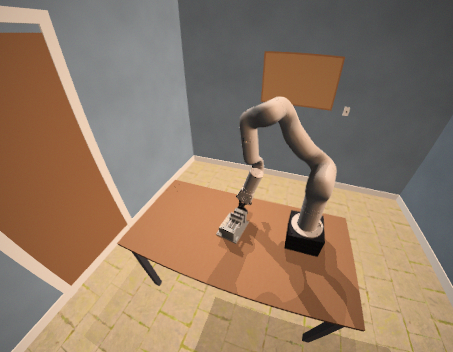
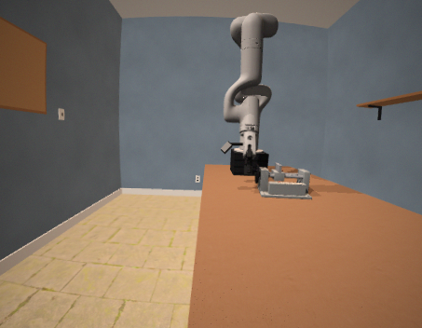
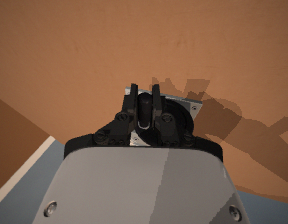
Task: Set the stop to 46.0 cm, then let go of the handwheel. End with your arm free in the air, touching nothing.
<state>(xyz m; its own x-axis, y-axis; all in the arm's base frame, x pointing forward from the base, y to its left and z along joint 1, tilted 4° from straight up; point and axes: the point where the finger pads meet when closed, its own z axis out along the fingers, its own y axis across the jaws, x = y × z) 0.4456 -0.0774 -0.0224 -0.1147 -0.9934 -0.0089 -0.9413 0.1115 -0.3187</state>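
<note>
My gripper is now 20 mm to the right of the black handwheel and 10 mm above it. The rest, counted from my hand: dark round handwheel handle 10 mm to the left.
</note>
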